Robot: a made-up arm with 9 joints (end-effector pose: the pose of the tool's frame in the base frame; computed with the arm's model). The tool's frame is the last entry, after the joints. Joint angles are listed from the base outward.
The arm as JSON. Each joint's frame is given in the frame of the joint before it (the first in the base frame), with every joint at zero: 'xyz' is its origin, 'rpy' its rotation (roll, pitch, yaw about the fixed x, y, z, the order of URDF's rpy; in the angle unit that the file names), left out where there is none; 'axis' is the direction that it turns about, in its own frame. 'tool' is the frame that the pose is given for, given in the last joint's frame.
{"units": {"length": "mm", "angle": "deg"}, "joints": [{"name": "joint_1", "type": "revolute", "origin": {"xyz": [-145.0, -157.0, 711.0], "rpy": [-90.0, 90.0, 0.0]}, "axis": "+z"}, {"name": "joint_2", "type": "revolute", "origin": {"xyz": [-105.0, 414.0, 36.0], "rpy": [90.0, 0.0, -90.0]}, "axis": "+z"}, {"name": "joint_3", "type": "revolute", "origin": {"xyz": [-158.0, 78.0, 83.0], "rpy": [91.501, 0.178, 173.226]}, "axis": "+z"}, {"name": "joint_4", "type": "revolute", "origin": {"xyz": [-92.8, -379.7, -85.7], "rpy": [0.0, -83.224, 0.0]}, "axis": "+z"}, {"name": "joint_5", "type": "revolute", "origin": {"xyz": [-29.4, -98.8, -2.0], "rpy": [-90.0, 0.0, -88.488]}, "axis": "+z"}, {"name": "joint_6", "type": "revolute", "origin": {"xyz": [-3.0, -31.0, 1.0], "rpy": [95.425, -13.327, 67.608]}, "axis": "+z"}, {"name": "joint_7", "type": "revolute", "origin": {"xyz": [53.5, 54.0, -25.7], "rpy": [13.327, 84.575, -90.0]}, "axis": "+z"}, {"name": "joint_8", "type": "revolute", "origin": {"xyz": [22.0, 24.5, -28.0], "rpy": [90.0, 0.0, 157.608]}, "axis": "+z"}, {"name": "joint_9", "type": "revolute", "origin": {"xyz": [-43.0, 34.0, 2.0], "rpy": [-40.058, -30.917, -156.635]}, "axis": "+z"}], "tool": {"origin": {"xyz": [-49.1, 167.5, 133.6], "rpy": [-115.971, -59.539, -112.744]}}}
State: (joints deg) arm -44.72 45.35 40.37 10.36 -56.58 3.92 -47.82 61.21 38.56
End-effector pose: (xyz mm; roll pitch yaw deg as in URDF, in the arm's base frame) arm -457.3 -436.0 -66.6 83.45 12.07 -121.35
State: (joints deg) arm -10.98 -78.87 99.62 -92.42 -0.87 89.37 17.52 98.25 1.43
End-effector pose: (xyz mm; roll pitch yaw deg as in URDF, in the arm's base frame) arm -815.2 437.6 657.7 108.37 -43.81 125.70
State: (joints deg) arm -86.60 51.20 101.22 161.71 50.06 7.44 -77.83 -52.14 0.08
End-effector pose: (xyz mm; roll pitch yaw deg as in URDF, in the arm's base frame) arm -212.9 -515.4 151.8 -176.75 -1.80 -86.97
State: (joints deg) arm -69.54 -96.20 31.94 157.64 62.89 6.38 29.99 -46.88 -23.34
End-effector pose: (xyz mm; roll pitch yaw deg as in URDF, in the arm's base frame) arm -193.0 120.0 91.2 44.16 9.95 151.61
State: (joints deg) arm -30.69 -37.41 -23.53 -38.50 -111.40 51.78 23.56 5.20 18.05
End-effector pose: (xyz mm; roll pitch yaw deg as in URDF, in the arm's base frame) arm -365.2 -54.3 420.8 168.06 -32.19 -12.72
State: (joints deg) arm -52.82 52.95 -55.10 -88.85 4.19 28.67 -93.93 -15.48 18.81
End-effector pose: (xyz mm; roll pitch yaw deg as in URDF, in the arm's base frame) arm -152.4 119.9 617.1 -83.41 63.84 94.45
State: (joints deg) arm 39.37 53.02 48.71 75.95 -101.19 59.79 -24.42 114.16 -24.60
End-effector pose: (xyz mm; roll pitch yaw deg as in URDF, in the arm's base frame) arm -745.5 -255.0 1039.0 -7.06 -29.65 162.81
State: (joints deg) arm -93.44 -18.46 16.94 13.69 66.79 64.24 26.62 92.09 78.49
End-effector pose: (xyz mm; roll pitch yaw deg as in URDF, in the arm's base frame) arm 77.6 -58.2 114.5 85.94 22.58 118.65
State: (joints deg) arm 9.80 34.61 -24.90 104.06 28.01 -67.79 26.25 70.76 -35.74
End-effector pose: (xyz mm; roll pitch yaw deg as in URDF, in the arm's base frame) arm -754.0 -30.2 610.2 138.04 26.06 76.41
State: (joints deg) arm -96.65 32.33 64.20 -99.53 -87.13 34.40 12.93 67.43 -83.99
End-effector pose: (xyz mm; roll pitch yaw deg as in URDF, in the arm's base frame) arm 195.0 -562.7 -203.7 1.84 -62.50 13.42
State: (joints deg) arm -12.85 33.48 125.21 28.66 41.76 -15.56 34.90 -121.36 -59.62
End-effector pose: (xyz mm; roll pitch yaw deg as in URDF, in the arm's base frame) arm -1005.3 -488.8 922.8 -55.08 -1.33 30.42
